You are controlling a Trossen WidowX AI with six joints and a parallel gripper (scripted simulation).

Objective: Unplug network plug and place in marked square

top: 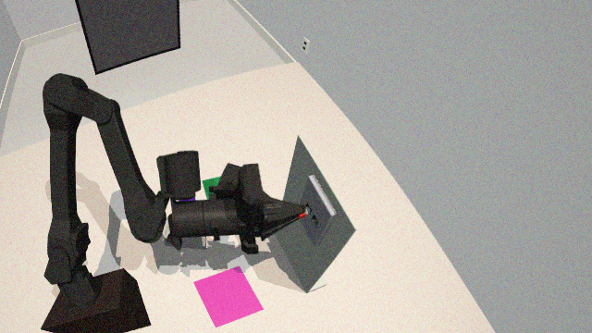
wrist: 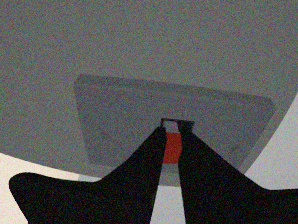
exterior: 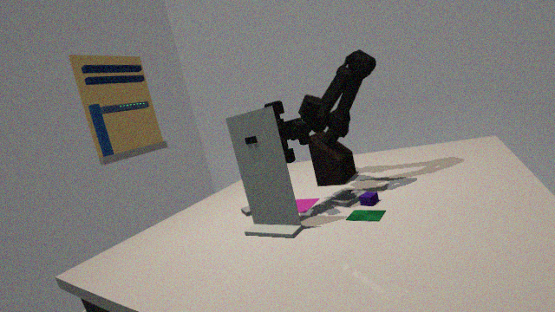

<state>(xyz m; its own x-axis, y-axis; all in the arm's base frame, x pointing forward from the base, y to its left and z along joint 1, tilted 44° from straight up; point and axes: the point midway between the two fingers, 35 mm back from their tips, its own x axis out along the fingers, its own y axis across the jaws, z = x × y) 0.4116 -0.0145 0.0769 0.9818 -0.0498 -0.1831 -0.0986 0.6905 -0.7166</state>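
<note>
My gripper tip is 270 mm above the magenta square, 150 mm past it and 40 mm to the left of it. The rest, counted from my gripper tip: green board: 270 mm below, 230 mm to the left, 90 mm behind; network plug: right at my gripper tip; grey socket panel: 110 mm below, 20 mm ahead.
</note>
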